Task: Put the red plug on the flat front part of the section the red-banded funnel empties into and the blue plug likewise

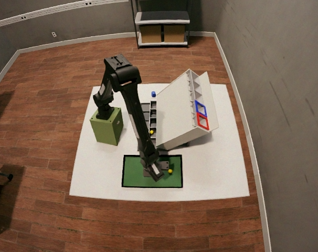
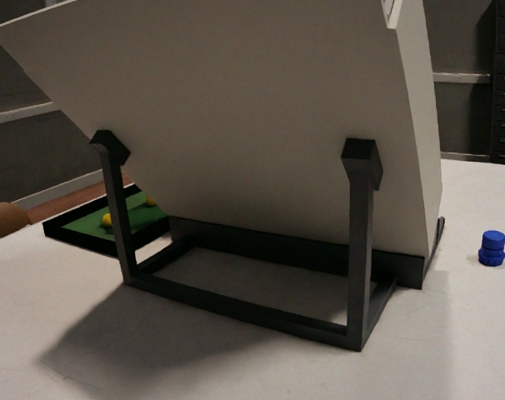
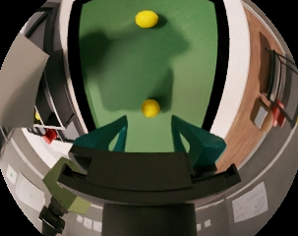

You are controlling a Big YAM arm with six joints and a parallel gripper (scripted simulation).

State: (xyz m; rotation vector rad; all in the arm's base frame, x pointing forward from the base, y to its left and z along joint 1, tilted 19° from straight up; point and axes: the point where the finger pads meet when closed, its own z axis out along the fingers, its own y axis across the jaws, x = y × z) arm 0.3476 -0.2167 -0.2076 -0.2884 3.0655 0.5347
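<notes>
Right now the green marble tray is 10 mm ahead of my hand and 40 mm below it. Round my hand: dark support leg: 150 mm ahead, 520 mm to the left, 50 mm above; white slanted cover: 70 mm ahead, 350 mm to the left, 160 mm above.
</notes>
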